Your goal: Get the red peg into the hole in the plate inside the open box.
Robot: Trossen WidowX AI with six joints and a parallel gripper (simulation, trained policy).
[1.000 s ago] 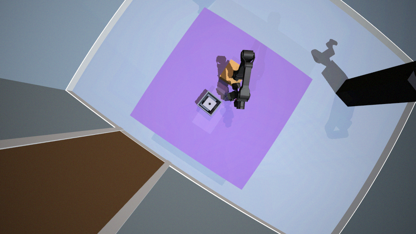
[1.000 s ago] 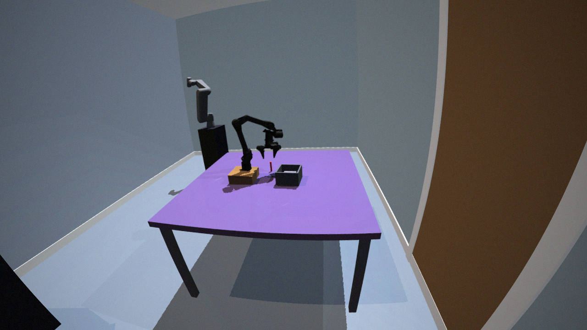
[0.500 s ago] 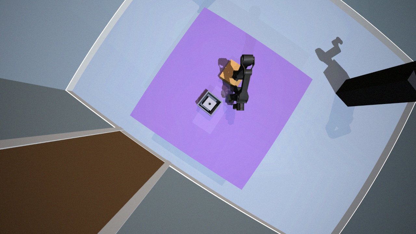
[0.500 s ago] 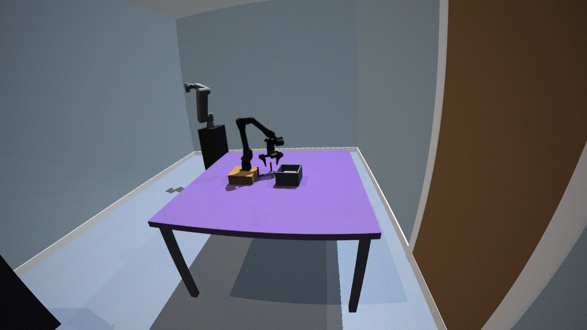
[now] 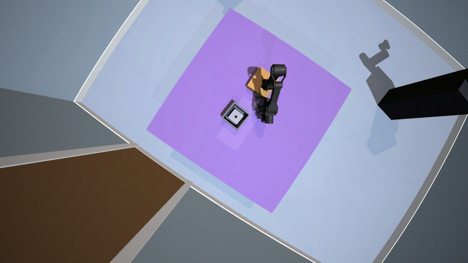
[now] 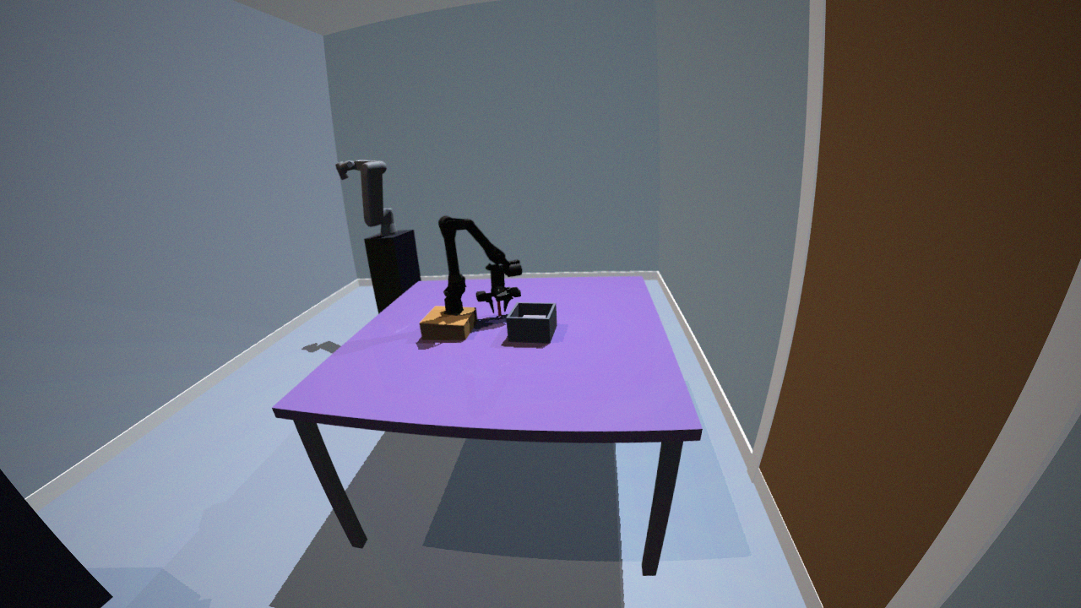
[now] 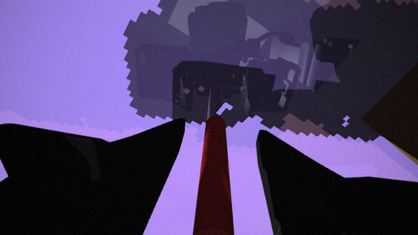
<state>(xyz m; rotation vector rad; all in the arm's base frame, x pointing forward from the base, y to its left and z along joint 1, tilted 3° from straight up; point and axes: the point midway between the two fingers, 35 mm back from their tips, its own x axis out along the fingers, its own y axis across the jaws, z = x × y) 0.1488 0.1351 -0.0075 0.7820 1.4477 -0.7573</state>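
The dark box lies 200 mm ahead of my gripper tip, 150 mm to the right of it and 10 mm above it. From my gripper tip the other things lie so: red peg 10 mm to the left, 20 mm above.
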